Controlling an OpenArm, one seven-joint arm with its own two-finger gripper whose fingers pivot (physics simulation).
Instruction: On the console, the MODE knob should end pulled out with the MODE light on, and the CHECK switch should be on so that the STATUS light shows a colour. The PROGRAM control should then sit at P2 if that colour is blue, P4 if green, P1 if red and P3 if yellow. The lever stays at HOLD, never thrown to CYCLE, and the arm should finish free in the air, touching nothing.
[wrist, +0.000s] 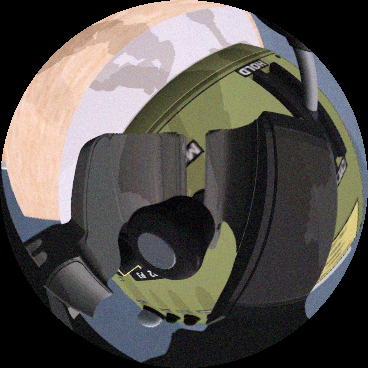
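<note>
The black MODE knob (172, 237), with a grey cap, stands out from the olive console (200, 112) toward the camera. My gripper (198, 189) is shut on the MODE knob, its fingers close together on both sides behind the wide head; the grip itself is partly hidden. The PROGRAM control is mostly hidden, with part of its label plate (145, 274) and yellow marking showing below. The lever (308, 82) stands near the HOLD label (252, 68). The CHECK switch and any lit lamp do not show.
A grey dome (149, 318) and small dark lamps (190, 319) line the console's lower edge. The lever's slot runs toward the partly hidden CYCLE label (341, 171). A yellow card (344, 240) is at right. A white sheet and a wooden surface (37, 145) lie beyond the console.
</note>
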